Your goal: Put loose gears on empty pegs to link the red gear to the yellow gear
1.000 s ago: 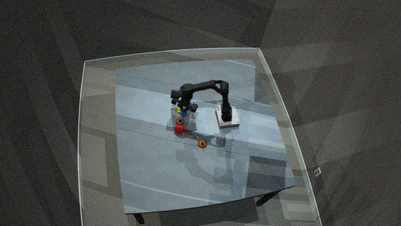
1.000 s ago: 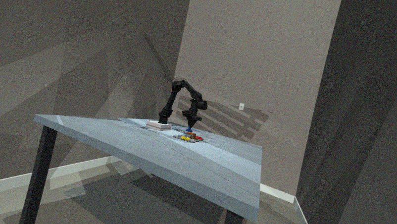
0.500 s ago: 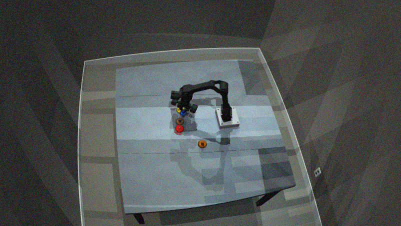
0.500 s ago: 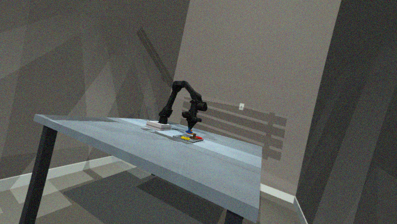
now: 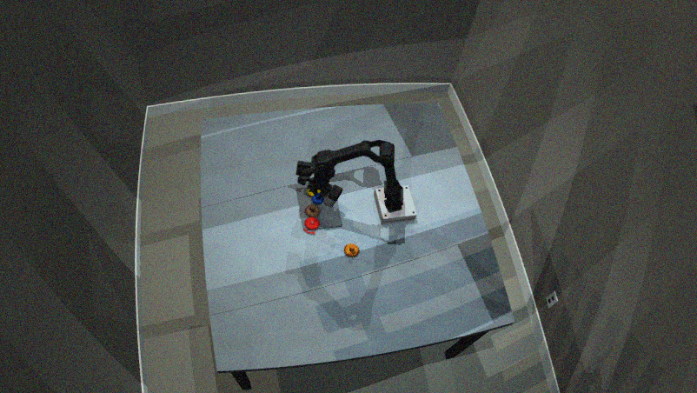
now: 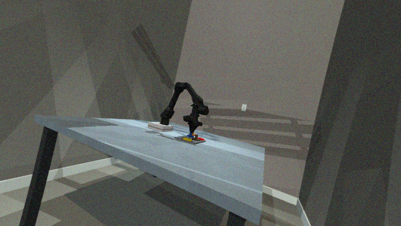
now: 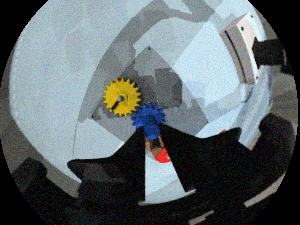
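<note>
Right now the brown gear is 4 cm ahead of my gripper tip, 4 cm to the left of it and 3 cm below it. Round my gripper tip: yellow gear 5 cm to the right, 4 cm below; then red gear 6 cm ahead, 10 cm to the left, 4 cm below; then blue gear 1 cm below.
</note>
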